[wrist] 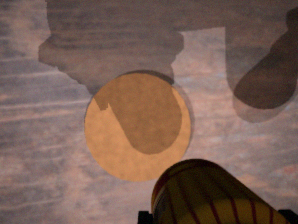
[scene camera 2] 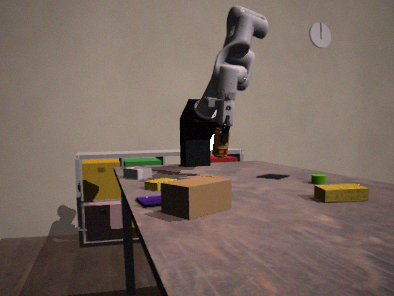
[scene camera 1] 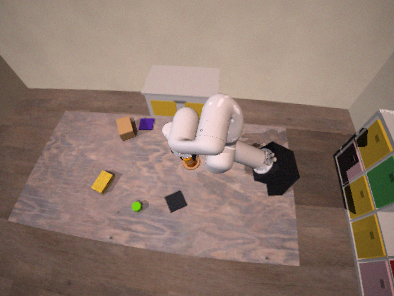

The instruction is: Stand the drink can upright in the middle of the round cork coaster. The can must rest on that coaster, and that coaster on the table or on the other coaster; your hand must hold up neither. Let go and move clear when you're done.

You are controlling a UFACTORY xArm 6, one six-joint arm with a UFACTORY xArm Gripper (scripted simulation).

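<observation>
On scene camera 2 I can see a tan box (scene camera 2: 191,198). The wrist view gives me a round cork coaster (wrist: 137,125), but the tan box is out of frame in the wrist view.
</observation>
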